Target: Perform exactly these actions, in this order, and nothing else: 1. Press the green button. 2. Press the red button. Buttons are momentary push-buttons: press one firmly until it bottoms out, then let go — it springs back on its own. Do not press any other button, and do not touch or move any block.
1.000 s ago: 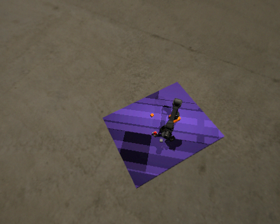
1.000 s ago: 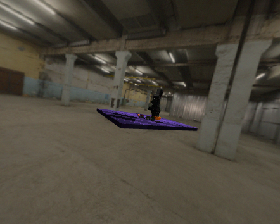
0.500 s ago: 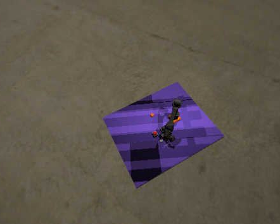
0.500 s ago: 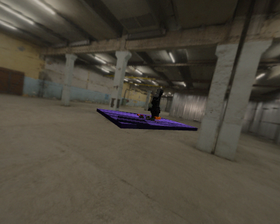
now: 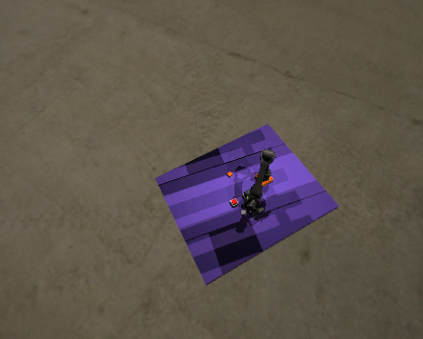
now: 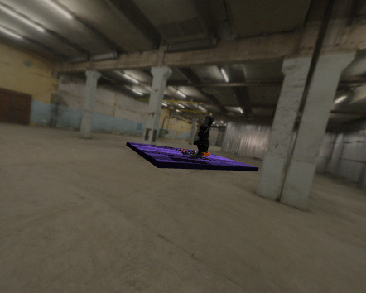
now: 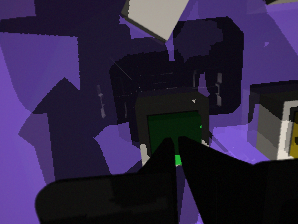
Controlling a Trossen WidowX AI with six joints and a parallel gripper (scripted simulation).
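Right now the green button is 10 mm below my gripper tip. Also, from my gripper tip: grey block: 80 mm ahead, 30 mm below, 20 mm to the left; yellow button: 100 mm to the right, 10 mm ahead; red button: 120 mm ahead, 70 mm to the right.
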